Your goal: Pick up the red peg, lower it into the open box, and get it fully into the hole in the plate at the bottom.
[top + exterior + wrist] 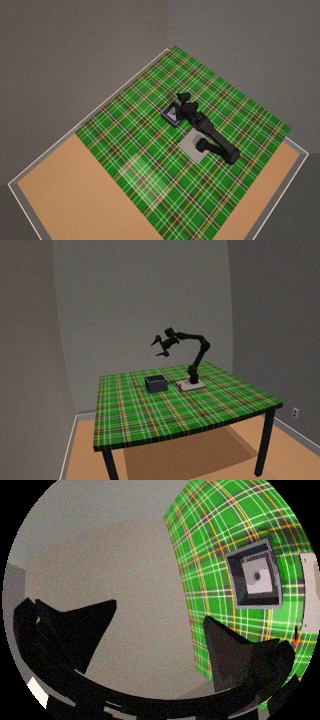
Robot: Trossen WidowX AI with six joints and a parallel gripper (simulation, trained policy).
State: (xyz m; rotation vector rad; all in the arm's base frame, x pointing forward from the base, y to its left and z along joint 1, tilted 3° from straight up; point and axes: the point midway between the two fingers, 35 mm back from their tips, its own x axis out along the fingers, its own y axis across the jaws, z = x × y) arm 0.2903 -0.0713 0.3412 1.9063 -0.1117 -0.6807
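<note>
Now: gripper tip 15 cm past the red peg, 17 cm to the right of it and 30 cm above it. Also, from my gripper tip: dark grey box (1 cm to the right, 31 cm below); light plate (1 cm to the right, 30 cm below).
</note>
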